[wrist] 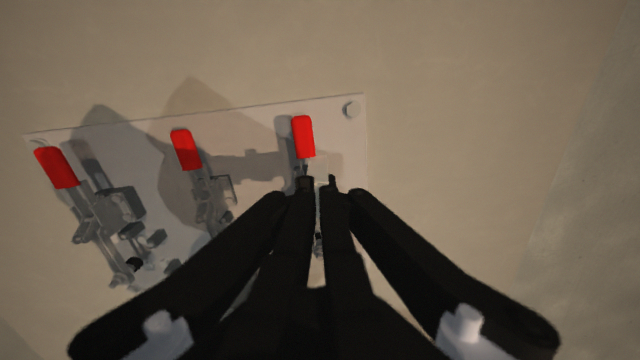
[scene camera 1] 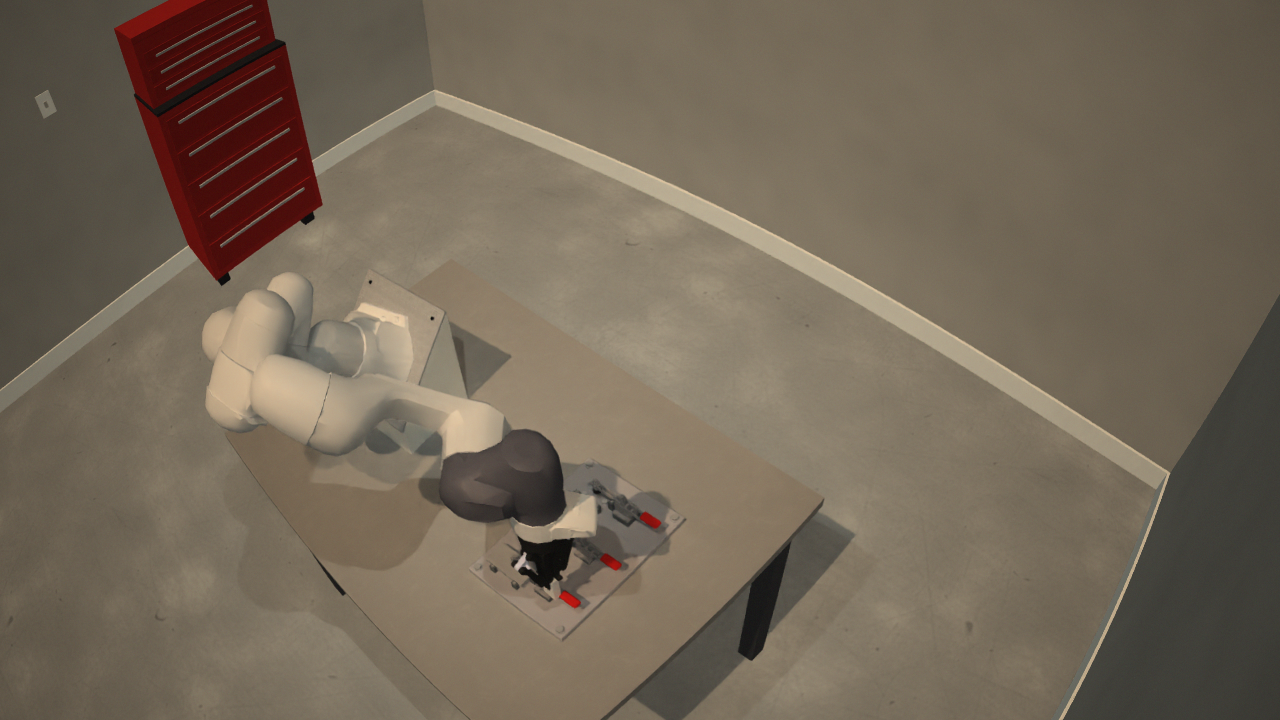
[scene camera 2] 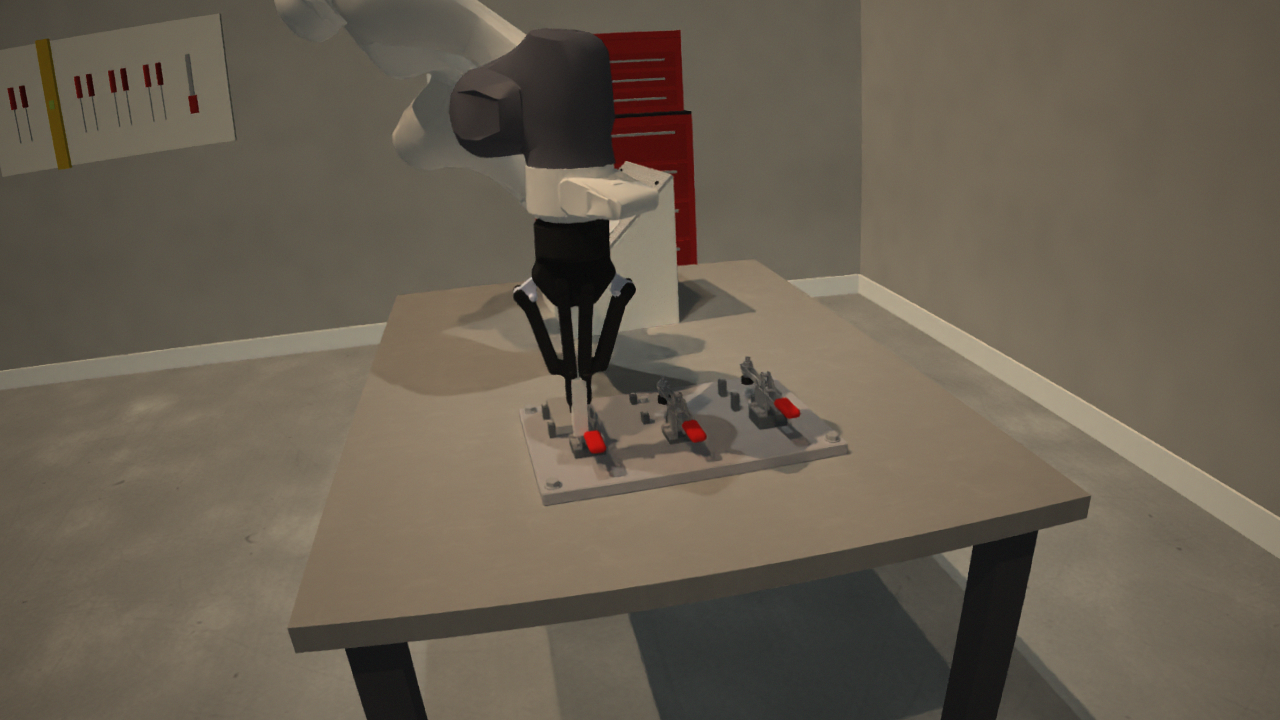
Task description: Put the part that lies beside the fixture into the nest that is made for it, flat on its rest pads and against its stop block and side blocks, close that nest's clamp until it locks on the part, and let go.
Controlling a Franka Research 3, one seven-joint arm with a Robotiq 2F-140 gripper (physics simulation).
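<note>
The fixture plate [scene camera 1: 546,613] [scene camera 2: 626,470] [wrist: 330,105] carries three nests with red-handled clamps. My gripper [scene camera 1: 552,588] [scene camera 2: 580,420] [wrist: 318,169] is shut and empty, its fingertips low over the left clamp in scene camera 2, right behind its red handle [scene camera 1: 570,599] [scene camera 2: 594,441] [wrist: 303,136]. That handle lies low, pointing to the plate's front edge. Whether the fingertips touch the clamp is unclear. The clamp's arm is mostly hidden by the fingers. A tan flat piece [scene camera 2: 562,412] shows between the blocks of this nest, perhaps the part; its seating on the pads cannot be made out.
The middle clamp's handle [scene camera 1: 610,562] [scene camera 2: 693,430] [wrist: 186,150] and the far clamp's handle [scene camera 1: 650,520] [scene camera 2: 786,407] [wrist: 57,167] stand beside the gripper. Small dark blocks [scene camera 2: 722,386] rise from the plate. The table [scene camera 1: 733,501] [scene camera 2: 680,546] extends around the fixture.
</note>
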